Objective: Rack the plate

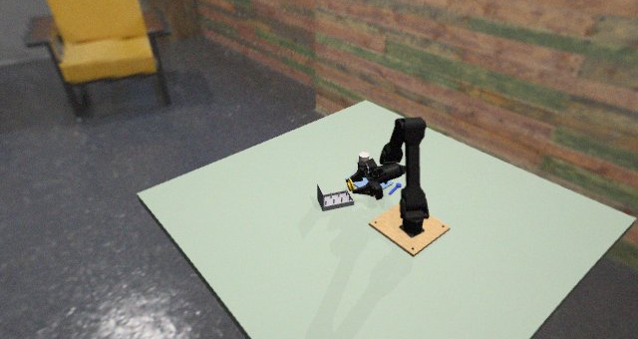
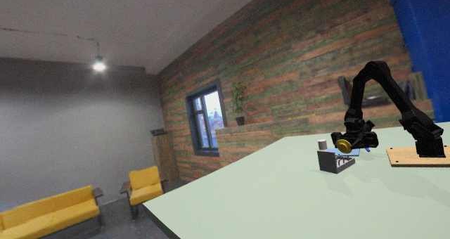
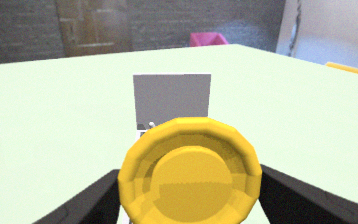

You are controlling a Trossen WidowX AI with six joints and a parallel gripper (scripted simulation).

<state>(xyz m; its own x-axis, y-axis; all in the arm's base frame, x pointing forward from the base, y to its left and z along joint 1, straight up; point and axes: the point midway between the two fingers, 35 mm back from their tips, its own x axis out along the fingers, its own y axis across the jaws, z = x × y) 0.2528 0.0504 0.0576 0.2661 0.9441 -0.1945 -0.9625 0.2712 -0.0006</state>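
Right now the grey dish rack is 5 cm to the left of my gripper tip, 4 cm below it and 1 cm ahead of it. From my gripper tip the other things lie so: blue spoon 20 cm to the right, 6 cm below, 5 cm behind; then light blue mat 14 cm to the right, 6 cm below, 5 cm ahead; then yellow plate 1 cm to the right.
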